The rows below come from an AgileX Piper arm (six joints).
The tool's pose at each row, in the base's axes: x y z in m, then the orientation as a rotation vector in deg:
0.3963, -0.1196, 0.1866, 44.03, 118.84, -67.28
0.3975, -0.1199, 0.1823, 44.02, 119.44, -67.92
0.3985, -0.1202, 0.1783, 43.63, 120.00, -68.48
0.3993, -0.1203, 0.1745, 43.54, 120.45, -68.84
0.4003, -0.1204, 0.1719, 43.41, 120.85, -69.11
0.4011, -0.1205, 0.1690, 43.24, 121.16, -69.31
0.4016, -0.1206, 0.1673, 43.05, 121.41, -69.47
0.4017, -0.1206, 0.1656, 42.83, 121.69, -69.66
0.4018, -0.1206, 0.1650, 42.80, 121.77, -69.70
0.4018, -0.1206, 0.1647, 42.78, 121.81, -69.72
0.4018, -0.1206, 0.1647, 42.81, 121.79, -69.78
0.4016, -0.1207, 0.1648, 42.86, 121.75, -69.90
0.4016, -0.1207, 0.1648, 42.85, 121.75, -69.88
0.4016, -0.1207, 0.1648, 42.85, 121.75, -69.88
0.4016, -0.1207, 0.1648, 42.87, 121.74, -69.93
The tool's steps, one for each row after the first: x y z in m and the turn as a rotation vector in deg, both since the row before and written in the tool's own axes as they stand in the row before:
0.0024, 0.0030, 0.0023, 0.36, 0.50, -0.57
0.0023, 0.0027, 0.0021, 0.20, 0.26, -0.70
0.0023, 0.0026, 0.0018, 0.16, 0.32, -0.42
0.0012, 0.0021, 0.0014, 0.09, 0.26, -0.38
0.0015, 0.0021, 0.0015, 0.05, 0.16, -0.32
0.0009, 0.0013, 0.0009, 0.02, 0.10, -0.29
0.0011, 0.0010, 0.0007, 0.03, 0.11, -0.33
0.0004, 0.0004, 0.0003, 0.01, 0.05, -0.07
0.0002, 0.0002, 0.0001, 0.00, 0.02, -0.04
0.0000, 0.0000, 0.0000, 0.05, 0.01, 0.00
0.0000, -0.0002, 0.0000, 0.10, 0.01, 0.00
0.0000, 0.0000, 0.0000, -0.02, -0.01, 0.00
0.0000, 0.0000, 0.0000, 0.00, 0.00, 0.00
0.0000, 0.0000, 0.0000, 0.04, 0.01, 0.00

